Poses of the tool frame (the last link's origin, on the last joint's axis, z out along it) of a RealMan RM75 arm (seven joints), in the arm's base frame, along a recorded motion.
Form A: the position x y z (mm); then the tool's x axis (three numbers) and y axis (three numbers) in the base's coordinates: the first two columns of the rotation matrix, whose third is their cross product.
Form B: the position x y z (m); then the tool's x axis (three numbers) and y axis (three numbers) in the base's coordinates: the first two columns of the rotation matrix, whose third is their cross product. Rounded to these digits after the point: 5 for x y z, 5 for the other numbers.
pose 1, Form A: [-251.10, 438.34, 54.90, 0.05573, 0.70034, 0.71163, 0.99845, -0.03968, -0.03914]
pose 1, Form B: [-0.25110, 0.43834, 0.05490, 0.05573, 0.70034, 0.71163, 0.99845, -0.03968, -0.03914]
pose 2, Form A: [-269.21, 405.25, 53.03, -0.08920, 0.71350, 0.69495, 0.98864, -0.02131, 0.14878]
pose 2, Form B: [-0.26921, 0.40525, 0.05303, -0.08920, 0.71350, 0.69495, 0.98864, -0.02131, 0.14878]
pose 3, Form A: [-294.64, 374.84, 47.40, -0.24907, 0.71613, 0.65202, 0.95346, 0.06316, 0.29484]
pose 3, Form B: [-0.29464, 0.37484, 0.04740, -0.24907, 0.71613, 0.65202, 0.95346, 0.06316, 0.29484]
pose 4, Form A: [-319.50, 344.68, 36.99, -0.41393, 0.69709, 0.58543, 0.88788, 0.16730, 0.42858]
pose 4, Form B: [-0.31950, 0.34468, 0.03699, -0.41393, 0.69709, 0.58543, 0.88788, 0.16730, 0.42858]
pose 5, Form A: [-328.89, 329.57, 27.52, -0.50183, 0.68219, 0.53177, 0.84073, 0.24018, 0.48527]
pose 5, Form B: [-0.32889, 0.32957, 0.02752, -0.50183, 0.68219, 0.53177, 0.84073, 0.24018, 0.48527]
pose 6, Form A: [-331.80, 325.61, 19.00, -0.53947, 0.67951, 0.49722, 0.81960, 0.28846, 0.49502]
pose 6, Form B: [-0.33180, 0.32561, 0.01900, -0.53947, 0.67951, 0.49722, 0.81960, 0.28846, 0.49502]
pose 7, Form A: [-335.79, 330.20, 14.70, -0.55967, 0.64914, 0.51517, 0.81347, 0.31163, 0.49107]
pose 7, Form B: [-0.33579, 0.33020, 0.01470, -0.55967, 0.64914, 0.51517, 0.81347, 0.31163, 0.49107]
